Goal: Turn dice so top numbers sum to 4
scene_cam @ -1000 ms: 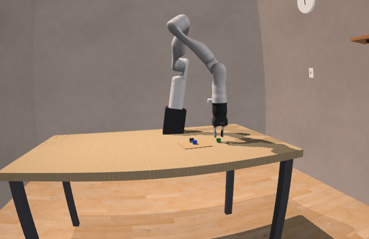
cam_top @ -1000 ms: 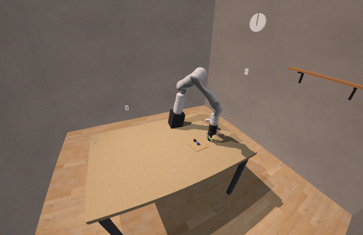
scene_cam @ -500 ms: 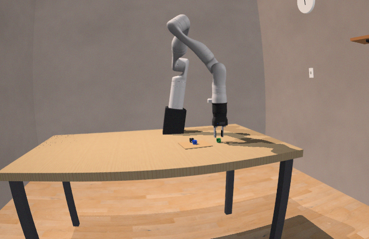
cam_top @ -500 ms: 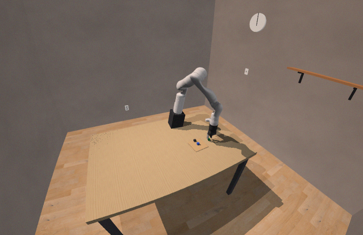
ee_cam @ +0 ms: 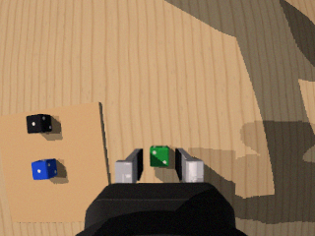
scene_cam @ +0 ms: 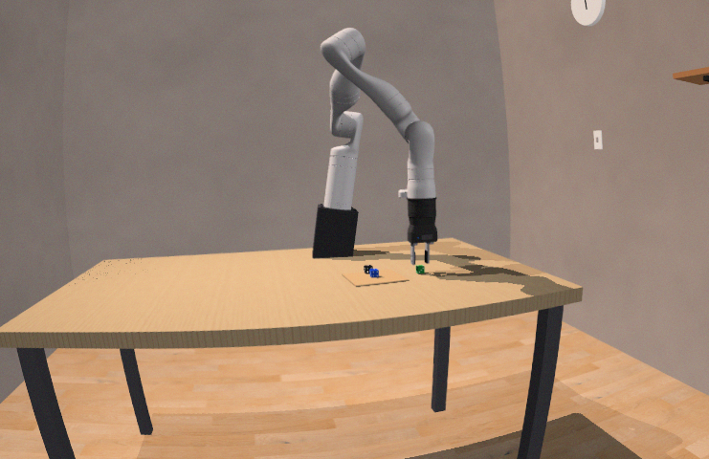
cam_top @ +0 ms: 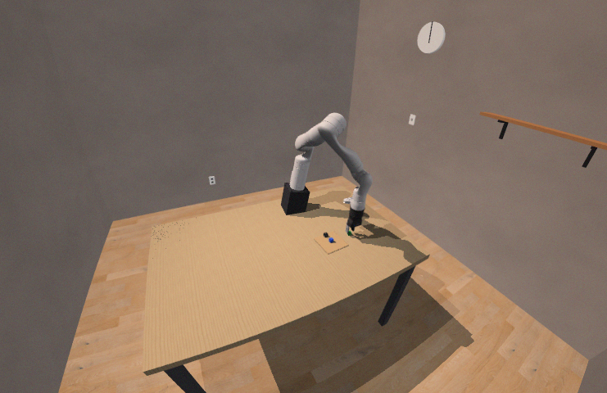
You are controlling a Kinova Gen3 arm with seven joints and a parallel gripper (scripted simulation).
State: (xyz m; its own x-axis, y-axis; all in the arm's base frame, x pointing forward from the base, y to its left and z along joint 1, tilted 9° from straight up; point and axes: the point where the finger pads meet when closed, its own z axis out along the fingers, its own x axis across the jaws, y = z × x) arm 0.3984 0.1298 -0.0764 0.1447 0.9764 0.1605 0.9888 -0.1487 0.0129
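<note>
The green die is 3 cm below my hand. Also, from my hand: black die 6 cm behind, 13 cm to the right, 3 cm below; tan mat 13 cm to the right, 4 cm below; blue die 13 cm to the right, 3 cm below.
</note>
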